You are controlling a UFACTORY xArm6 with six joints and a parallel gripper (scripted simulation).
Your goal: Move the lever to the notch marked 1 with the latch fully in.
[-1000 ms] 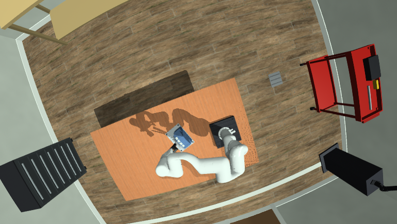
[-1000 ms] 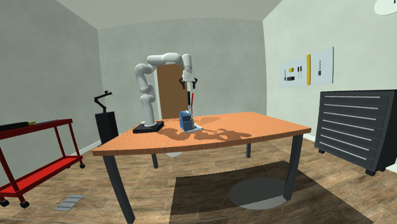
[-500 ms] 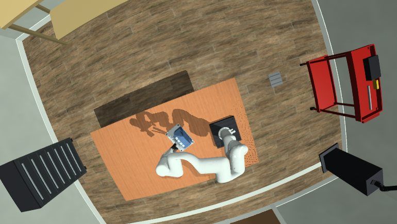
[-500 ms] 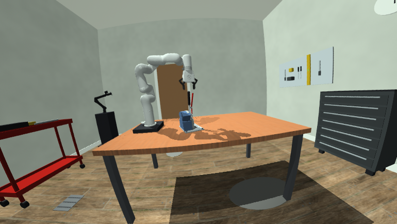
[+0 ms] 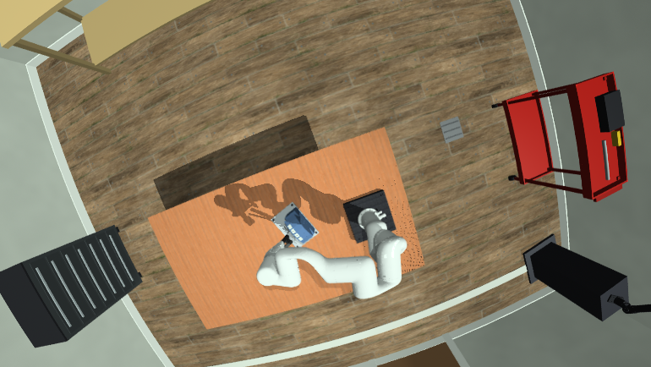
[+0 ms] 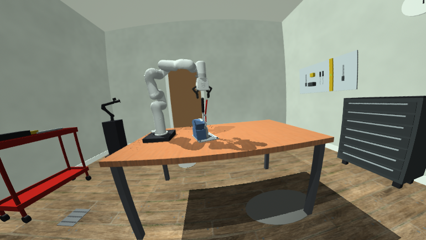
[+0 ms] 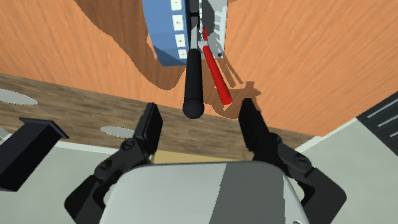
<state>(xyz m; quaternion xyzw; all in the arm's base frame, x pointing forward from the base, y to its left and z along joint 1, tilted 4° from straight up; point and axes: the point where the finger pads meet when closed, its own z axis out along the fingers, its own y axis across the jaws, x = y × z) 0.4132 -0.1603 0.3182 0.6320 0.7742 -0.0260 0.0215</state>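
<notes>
Now: hand 150 mm above the red bar, 20 mm to the right of it and 10 mm short of it.
</notes>
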